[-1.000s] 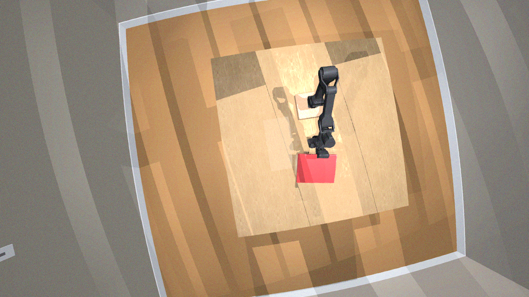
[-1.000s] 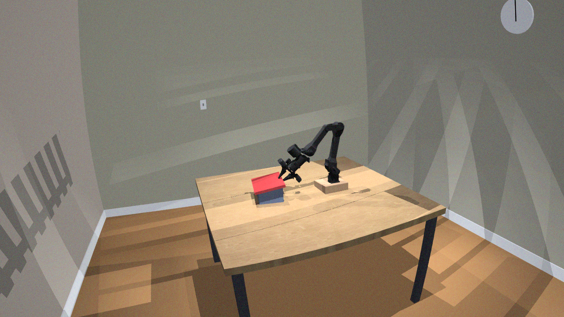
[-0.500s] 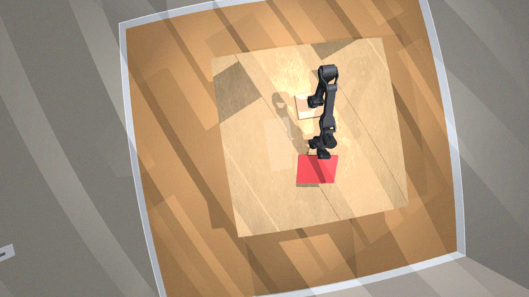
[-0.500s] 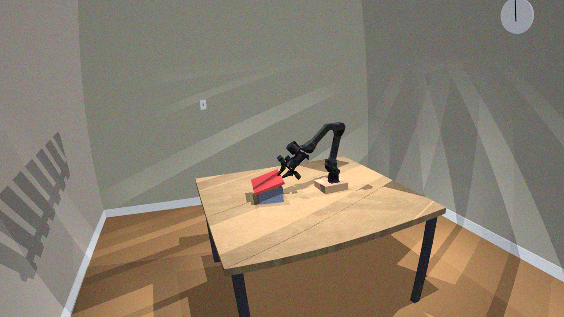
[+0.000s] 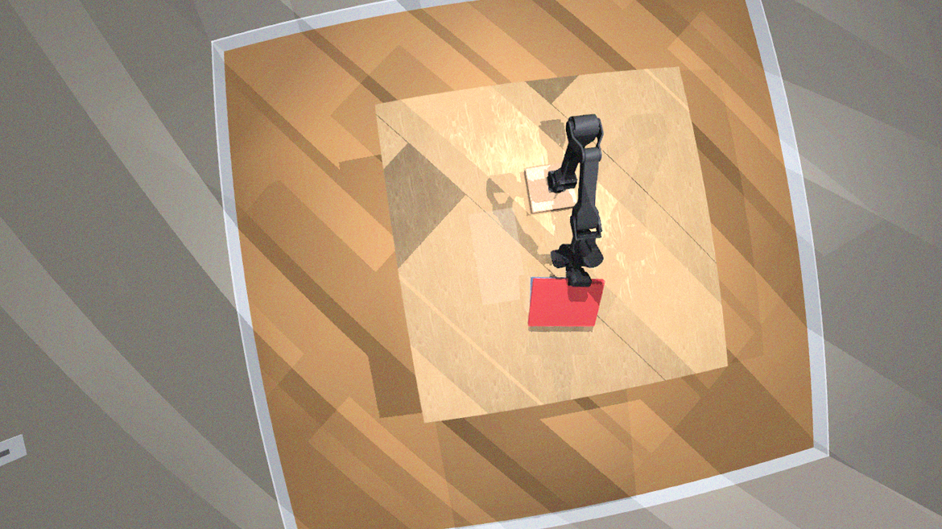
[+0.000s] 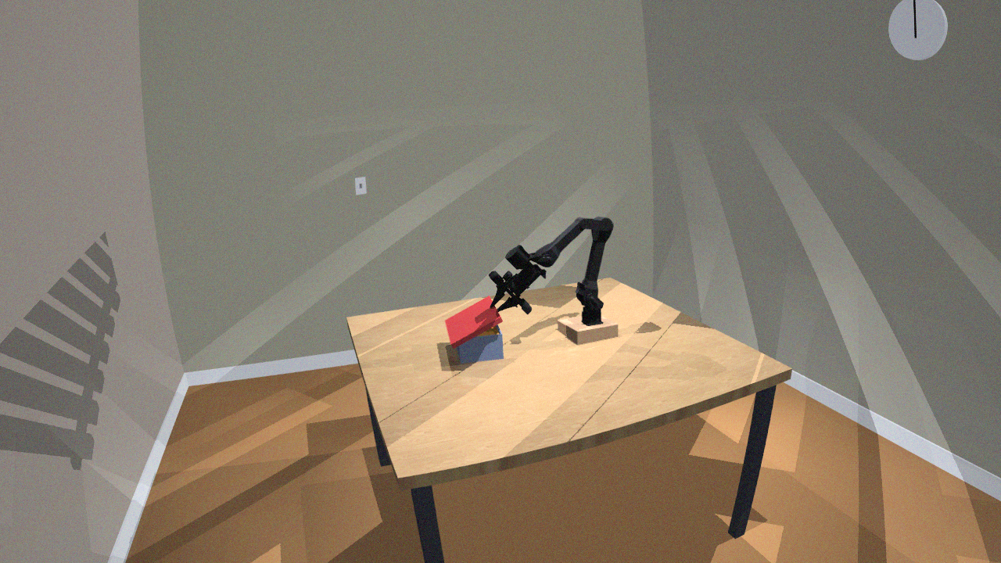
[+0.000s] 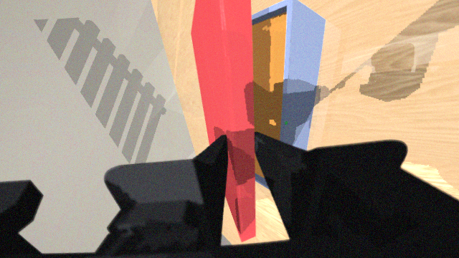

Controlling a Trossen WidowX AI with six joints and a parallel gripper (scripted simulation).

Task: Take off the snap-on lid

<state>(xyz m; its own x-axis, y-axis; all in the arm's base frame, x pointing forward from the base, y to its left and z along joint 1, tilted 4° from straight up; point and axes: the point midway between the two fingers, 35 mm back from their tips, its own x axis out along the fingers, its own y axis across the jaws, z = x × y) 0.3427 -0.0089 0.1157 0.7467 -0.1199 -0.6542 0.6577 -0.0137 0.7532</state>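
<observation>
My gripper tip is 8 cm short of the red lid, 1 cm to the left of it and 3 cm above it. The rest, counted from my gripper tip: blue storage box 6 cm ahead, 1 cm to the right, 10 cm below.
</observation>
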